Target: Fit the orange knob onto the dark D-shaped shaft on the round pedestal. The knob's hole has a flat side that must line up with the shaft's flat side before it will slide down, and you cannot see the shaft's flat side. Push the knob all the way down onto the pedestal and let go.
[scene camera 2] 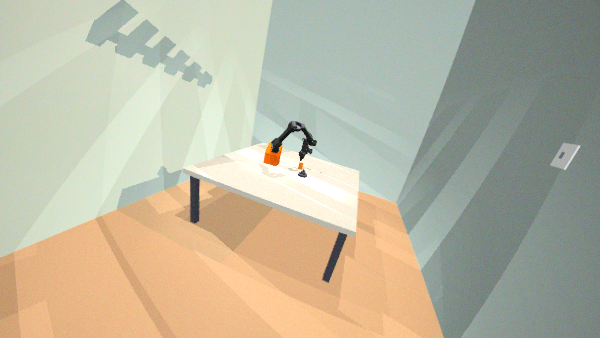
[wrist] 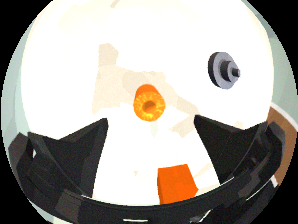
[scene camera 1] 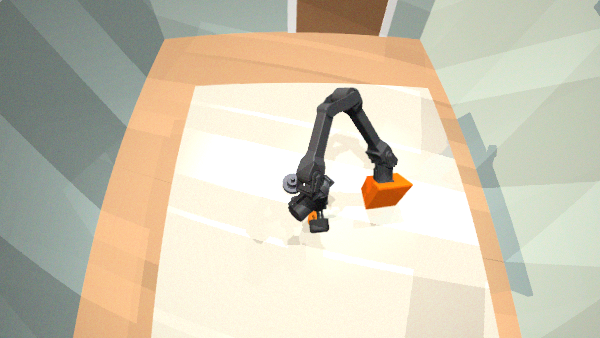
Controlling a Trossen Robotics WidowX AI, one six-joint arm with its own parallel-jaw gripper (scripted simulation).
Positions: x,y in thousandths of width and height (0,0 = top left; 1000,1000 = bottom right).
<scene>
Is my gripper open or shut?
Open.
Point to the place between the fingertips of my gripper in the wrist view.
512,538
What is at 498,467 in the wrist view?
An orange knob.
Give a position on a dark shaft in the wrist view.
750,319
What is my gripper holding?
Nothing.
</scene>
